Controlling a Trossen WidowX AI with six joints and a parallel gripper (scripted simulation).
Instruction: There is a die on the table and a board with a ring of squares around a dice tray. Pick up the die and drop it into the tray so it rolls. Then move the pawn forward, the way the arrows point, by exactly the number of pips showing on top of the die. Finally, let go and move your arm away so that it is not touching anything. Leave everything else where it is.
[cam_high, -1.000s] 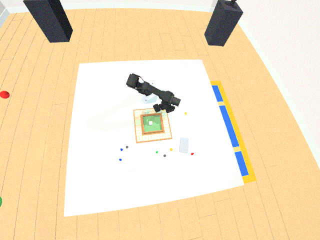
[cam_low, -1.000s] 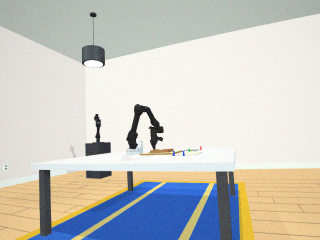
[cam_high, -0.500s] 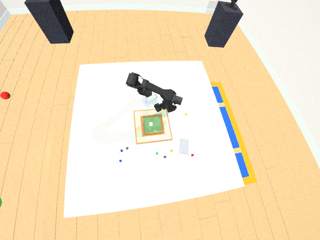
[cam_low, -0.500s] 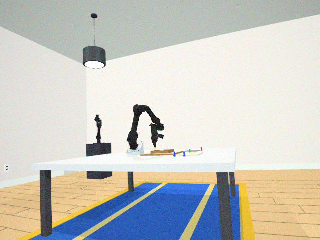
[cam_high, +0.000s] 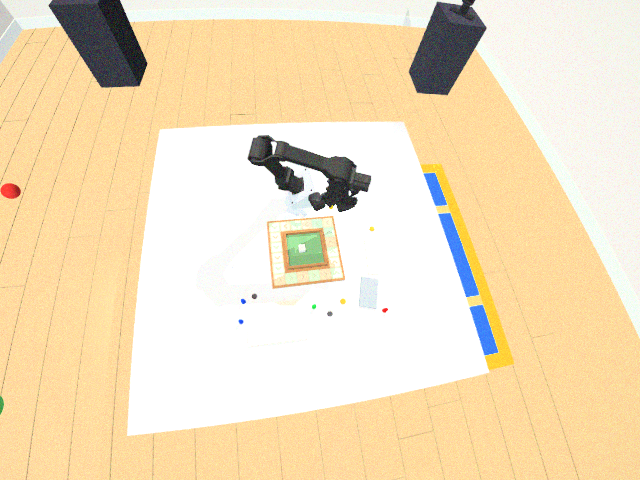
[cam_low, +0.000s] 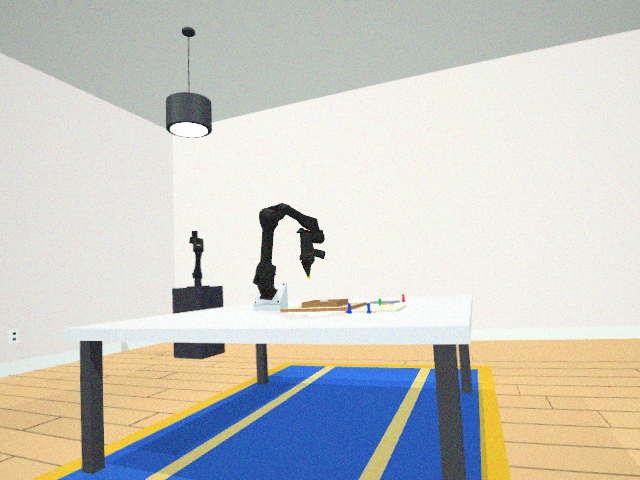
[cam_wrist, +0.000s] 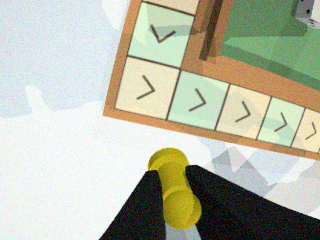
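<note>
Now: the green dice tray 130 mm below my gripper tip, 120 mm ahead of it and 100 mm to the right of it. The rest, counted from my gripper tip: white die 130 mm ahead, 120 mm to the right, 110 mm below; green pawn 360 mm ahead, 120 mm below, 80 mm to the right; yellow pawn 10 mm above.
</note>
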